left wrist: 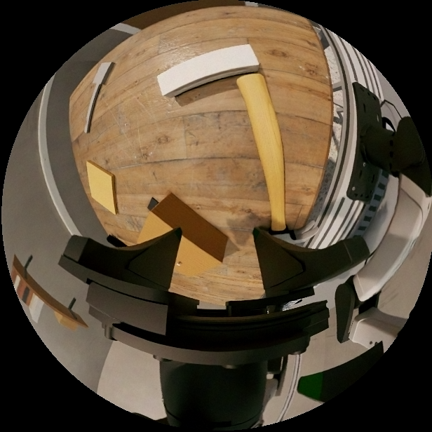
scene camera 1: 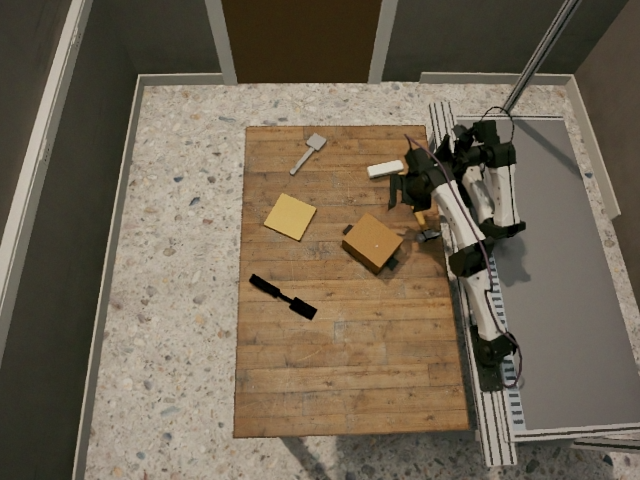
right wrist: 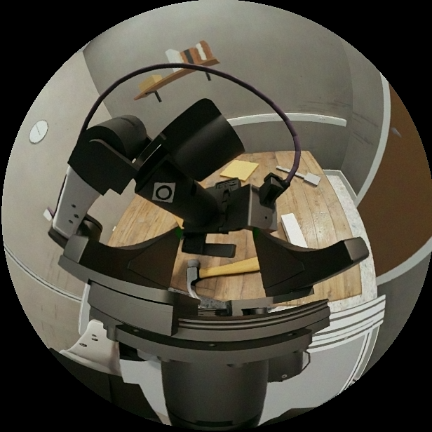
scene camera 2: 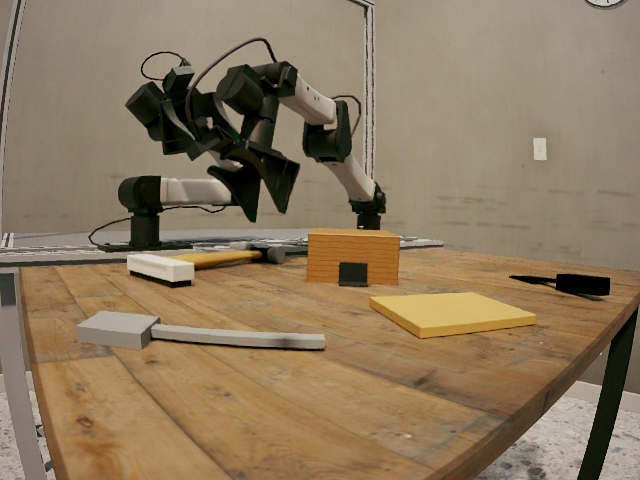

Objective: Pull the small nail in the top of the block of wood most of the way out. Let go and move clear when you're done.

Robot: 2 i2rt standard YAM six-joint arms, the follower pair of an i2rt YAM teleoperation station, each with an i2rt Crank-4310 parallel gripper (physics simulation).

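Frame: origin at the left arm's base, x ahead, y left, z up, level; centimetres.
Seen in the pictures: left gripper, between the fingertips: (scene camera 1: 400, 210) (scene camera 2: 266, 217); left arm's base, origin of its link: (scene camera 1: 485, 357); right arm's base, origin of its link: (scene camera 2: 145, 250).
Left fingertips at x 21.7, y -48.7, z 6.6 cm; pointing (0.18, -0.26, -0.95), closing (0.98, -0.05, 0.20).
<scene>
Pixels of each thing's top centre, then the offset from my left fingertips to it.
- wooden block, centre of its top: (scene camera 2: 352, 231) (scene camera 1: 373, 239) dx +10.1, dy +9.4, dz -1.6 cm
- small nail, centre of its top: (scene camera 2: 361, 226) (scene camera 1: 376, 246) dx +9.4, dy +12.2, dz -0.9 cm
- hammer with a yellow handle, centre of its top: (scene camera 2: 211, 247) (scene camera 1: 420, 202) dx -8.8, dy -5.3, dz -5.4 cm
- white eraser, centre of its top: (scene camera 2: 158, 259) (scene camera 1: 385, 167) dx +1.8, dy -20.1, dz -5.6 cm
- grey flat-headed tool, centre of its top: (scene camera 2: 196, 329) (scene camera 1: 305, 153) dx +30.5, dy -28.3, dz -7.3 cm
- yellow pad, centre of its top: (scene camera 2: 451, 306) (scene camera 1: 290, 216) dx +37.0, dy -3.1, dz -7.5 cm
- black tool, centre of its top: (scene camera 2: 557, 267) (scene camera 1: 282, 294) dx +40.4, dy +25.4, dz -5.3 cm
The wooden block (scene camera 1: 368, 240) (scene camera 2: 354, 250) (left wrist: 200, 230) stands on the table between dark brackets. The small nail (scene camera 1: 376, 245) (scene camera 2: 360, 227) (left wrist: 179, 263) shows as a light dot in its top; how far it stands out is too small to tell. A hammer with a yellow handle (scene camera 1: 420, 220) (scene camera 2: 217, 258) (left wrist: 270, 150) (right wrist: 232, 267) lies beside the block, its dark head (scene camera 1: 428, 236) (scene camera 2: 273, 254) (right wrist: 192, 272) nearest the block. My left gripper (scene camera 2: 268, 214) (left wrist: 216, 229) is open and empty above the hammer's handle. My right gripper is open and empty, raised behind the left one.
A white eraser (scene camera 1: 385, 168) (scene camera 2: 160, 268) (left wrist: 210, 70) (right wrist: 293, 229) lies by the hammer handle's end. A grey flat-headed tool (scene camera 1: 316, 142) (scene camera 2: 116, 328), a yellow pad (scene camera 1: 290, 217) (scene camera 2: 452, 310) and a black tool (scene camera 1: 303, 308) (scene camera 2: 582, 284) lie farther out. The two arms are close together.
</scene>
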